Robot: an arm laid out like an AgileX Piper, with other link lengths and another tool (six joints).
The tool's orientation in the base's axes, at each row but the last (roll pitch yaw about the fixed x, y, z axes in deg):
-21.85 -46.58 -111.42
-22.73 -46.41 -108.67
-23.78 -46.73 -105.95
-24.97 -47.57 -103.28
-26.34 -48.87 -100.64
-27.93 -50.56 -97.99
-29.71 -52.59 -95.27
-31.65 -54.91 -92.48
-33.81 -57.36 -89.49
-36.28 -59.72 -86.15
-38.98 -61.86 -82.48
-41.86 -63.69 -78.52
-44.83 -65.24 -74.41
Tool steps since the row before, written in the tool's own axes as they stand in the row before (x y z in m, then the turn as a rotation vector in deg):
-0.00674 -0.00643 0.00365 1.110 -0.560 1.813
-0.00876 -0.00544 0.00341 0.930 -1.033 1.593
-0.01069 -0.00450 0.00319 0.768 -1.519 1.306
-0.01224 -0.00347 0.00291 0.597 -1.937 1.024
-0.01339 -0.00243 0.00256 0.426 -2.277 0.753
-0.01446 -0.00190 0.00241 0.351 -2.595 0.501
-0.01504 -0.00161 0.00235 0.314 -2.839 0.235
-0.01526 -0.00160 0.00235 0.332 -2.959 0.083
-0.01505 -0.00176 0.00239 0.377 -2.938 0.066
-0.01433 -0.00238 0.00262 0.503 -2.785 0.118
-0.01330 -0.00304 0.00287 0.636 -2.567 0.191
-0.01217 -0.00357 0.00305 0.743 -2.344 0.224
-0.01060 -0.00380 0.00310 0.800 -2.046 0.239
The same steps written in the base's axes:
-0.00107 0.00990 -0.00092 0.367 0.512 2.106
-0.00036 0.01051 -0.00273 -0.092 0.783 1.962
0.00024 0.01114 -0.00454 -0.613 0.997 1.798
0.00073 0.01143 -0.00627 -1.085 1.166 1.619
0.00107 0.01134 -0.00787 -1.495 1.287 1.429
0.00106 0.01148 -0.00925 -1.891 1.333 1.324
0.00081 0.01137 -0.01022 -2.239 1.300 1.228
0.00035 0.01109 -0.01085 -2.424 1.243 1.205
-0.00023 0.01061 -0.01107 -2.415 1.198 1.229
-0.00106 0.01022 -0.01060 -2.254 1.103 1.313
-0.00185 0.00977 -0.00977 -2.023 0.999 1.392
-0.00251 0.00925 -0.00885 -1.808 0.880 1.433
-0.00287 0.00841 -0.00758 -1.539 0.742 1.402

